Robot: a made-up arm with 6 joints.
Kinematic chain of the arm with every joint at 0, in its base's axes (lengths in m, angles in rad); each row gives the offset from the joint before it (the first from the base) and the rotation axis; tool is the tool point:
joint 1: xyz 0 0 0.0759 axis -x
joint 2: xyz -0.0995 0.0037 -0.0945 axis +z
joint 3: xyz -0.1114 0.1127 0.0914 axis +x
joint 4: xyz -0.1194 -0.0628 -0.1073 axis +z
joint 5: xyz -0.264 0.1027 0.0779 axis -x
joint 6: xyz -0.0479 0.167 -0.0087 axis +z
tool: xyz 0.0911 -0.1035 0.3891
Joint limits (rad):
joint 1: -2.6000..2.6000
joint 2: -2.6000..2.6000
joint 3: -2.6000..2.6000
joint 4: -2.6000..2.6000
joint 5: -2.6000..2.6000
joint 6: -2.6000..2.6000
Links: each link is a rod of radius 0.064 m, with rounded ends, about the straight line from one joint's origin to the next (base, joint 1, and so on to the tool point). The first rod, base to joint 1, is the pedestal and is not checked.
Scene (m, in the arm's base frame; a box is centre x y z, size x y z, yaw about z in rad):
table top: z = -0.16
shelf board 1: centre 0.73 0.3 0.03 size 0.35 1 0.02 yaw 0.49
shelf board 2: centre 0.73 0.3 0.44 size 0.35 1 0.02 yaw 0.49
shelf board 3: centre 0.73 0.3 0.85 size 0.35 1 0.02 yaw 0.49
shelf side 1: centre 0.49 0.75 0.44 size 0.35 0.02 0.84 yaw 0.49
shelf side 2: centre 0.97 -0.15 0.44 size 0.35 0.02 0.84 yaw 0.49
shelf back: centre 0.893 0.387 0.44 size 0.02 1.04 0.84 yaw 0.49
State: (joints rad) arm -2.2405 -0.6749 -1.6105 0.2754 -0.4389 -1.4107
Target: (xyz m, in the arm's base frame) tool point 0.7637 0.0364 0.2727
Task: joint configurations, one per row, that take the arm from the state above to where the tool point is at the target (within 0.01 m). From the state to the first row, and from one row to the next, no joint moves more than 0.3 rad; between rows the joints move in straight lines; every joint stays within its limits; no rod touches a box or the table.
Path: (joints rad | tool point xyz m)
1: -2.0359 -0.8906 -1.7969 0.5594 -0.5242 -1.3468 | -0.0517 -0.5291 0.6383
2: -1.8313 -1.1062 -1.9833 0.8433 -0.6094 -1.2829 | 0.2059 -0.3950 0.6328
3: -1.6267 -1.3219 -2.1696 1.1273 -0.6947 -1.2190 | 0.4158 -0.2277 0.5054
4: -1.4221 -1.5375 -2.3560 1.4113 -0.7800 -1.1551 | 0.5166 -0.0954 0.2727
5: -1.5053 -1.7413 -2.2895 1.2130 -0.5934 -1.4159 | 0.5999 -0.1176 0.2872
6: -1.5884 -1.9452 -2.2229 1.0147 -0.4067 -1.6768 | 0.6735 -0.1084 0.2923
7: -1.6715 -2.1490 -2.1564 0.8163 -0.2201 -1.9376 | 0.7318 -0.0578 0.2870
8: -1.7547 -2.3528 -2.0898 0.6180 -0.0335 -2.1984 | 0.7637 0.0364 0.2727

